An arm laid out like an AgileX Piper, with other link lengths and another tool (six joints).
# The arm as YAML. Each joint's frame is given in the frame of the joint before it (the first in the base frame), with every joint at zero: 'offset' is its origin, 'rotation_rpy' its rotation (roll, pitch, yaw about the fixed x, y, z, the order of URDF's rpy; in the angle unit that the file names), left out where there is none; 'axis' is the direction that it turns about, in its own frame. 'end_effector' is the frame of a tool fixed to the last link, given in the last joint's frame.
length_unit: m
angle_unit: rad
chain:
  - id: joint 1
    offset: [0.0, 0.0, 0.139]
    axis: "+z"
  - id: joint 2
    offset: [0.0, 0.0, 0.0]
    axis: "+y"
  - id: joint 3
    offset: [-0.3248, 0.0, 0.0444]
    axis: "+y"
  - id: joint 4
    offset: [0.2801, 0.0, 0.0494]
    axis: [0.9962, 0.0, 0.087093]
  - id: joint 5
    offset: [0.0, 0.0, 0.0]
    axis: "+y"
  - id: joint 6
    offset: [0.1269, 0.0, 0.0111]
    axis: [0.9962, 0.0, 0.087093]
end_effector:
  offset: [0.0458, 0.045, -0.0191]
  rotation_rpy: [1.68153, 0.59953, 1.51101]
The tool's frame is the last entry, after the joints.
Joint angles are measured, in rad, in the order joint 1, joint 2, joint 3, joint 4, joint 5, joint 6. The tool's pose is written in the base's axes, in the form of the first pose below.
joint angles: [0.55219 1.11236 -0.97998 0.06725 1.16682 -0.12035]
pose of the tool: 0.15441 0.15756 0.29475 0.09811 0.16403 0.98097 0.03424
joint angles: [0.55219 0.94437 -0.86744 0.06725 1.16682 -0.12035]
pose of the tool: 0.11830 0.13532 0.29086 0.11884 0.16458 0.97778 0.05236
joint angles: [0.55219 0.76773 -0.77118 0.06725 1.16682 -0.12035]
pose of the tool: 0.08558 0.11515 0.28585 0.14872 0.16516 0.97182 0.07856
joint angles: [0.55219 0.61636 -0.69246 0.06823 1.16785 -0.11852]
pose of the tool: 0.06037 0.09988 0.27703 0.17455 0.16629 0.96509 0.10235
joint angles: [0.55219 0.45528 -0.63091 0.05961 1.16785 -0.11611]
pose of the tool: 0.03913 0.08519 0.26989 0.21328 0.16741 0.95352 0.13149
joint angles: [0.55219 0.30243 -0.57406 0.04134 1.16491 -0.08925]
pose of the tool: 0.02355 0.07286 0.26037 0.24998 0.17961 0.93789 0.16003
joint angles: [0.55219 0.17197 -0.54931 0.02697 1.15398 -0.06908]
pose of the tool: 0.01313 0.06423 0.25945 0.29139 0.18855 0.91728 0.19528
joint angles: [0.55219 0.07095 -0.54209 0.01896 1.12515 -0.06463]
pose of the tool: 0.00669 0.05880 0.26437 0.33428 0.19010 0.89344 0.23212
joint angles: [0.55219 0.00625 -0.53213 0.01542 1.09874 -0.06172]
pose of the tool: 0.00315 0.05600 0.26657 0.36129 0.19070 0.87588 0.25679
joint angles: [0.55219 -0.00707 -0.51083 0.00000 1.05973 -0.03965]
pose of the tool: 0.00828 0.05684 0.26519 0.37141 0.20016 0.86698 0.26523
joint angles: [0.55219 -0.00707 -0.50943 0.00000 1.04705 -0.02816]
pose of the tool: 0.00946 0.05790 0.26696 0.37239 0.20450 0.86372 0.27110
